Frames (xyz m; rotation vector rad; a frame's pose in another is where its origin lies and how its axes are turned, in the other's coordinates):
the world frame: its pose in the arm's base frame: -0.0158 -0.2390 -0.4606 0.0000 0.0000 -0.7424
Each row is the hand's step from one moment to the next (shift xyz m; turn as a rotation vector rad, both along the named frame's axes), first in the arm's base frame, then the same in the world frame.
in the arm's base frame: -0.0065 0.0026 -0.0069 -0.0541 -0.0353 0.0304
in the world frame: -0.0065 -0.0025 -0.0069 -0.0160 -0.0626 0.0304
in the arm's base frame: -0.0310 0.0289 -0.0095 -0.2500 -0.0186 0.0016
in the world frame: -0.0424 0.0003 -0.0095 -0.1716 -0.1827 0.0016
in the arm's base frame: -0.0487 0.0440 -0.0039 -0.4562 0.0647 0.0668
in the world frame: -0.0656 -0.0005 -0.0039 -0.3799 -0.2607 0.0668
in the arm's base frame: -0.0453 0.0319 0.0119 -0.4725 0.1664 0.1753
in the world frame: -0.0549 -0.0071 0.0119 -0.4607 -0.1968 0.1753
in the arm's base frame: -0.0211 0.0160 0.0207 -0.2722 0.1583 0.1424
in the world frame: -0.0264 -0.0025 0.0207 -0.3076 -0.0674 0.1424
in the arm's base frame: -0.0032 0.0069 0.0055 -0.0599 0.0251 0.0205
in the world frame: -0.0070 0.0029 0.0055 -0.0611 -0.0220 0.0205
